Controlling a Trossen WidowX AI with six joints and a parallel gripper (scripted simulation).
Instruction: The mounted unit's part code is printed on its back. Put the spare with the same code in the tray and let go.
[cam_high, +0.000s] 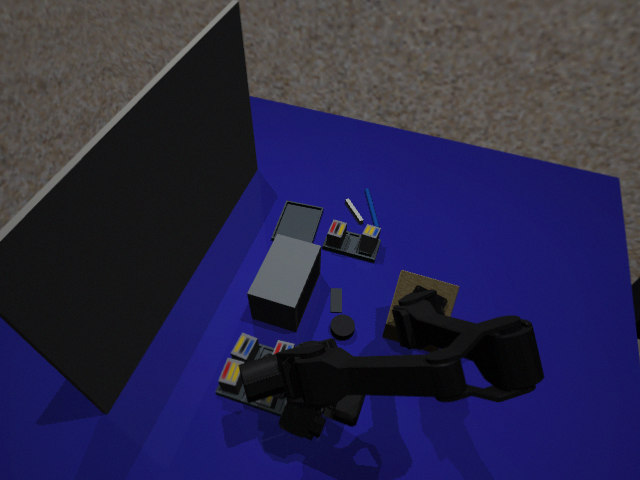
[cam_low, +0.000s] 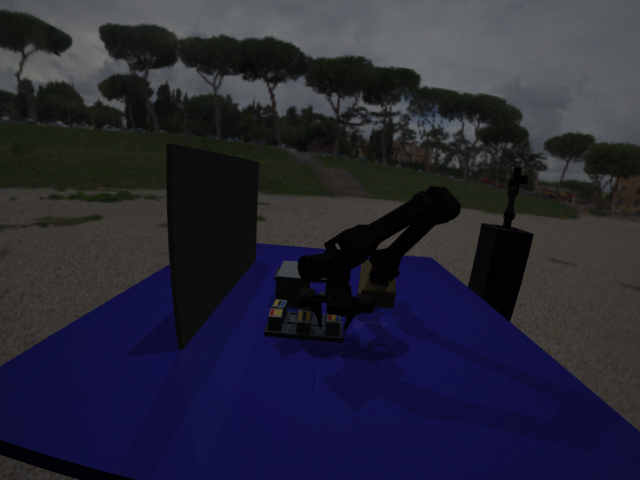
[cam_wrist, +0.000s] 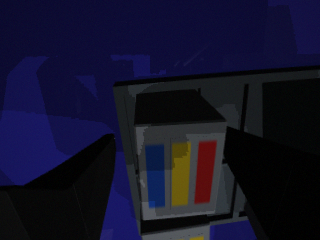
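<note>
My gripper tip is now 23 cm short of the dark tray, 39 cm to the left of it and 1 cm above it. From my gripper tip the other things lie so: black panel: 38 cm ahead, 17 cm to the right, 21 cm above; disc: 1 cm ahead, 18 cm to the right, 1 cm below; grey box unit: 15 cm ahead, 19 cm to the right, 3 cm above.
</note>
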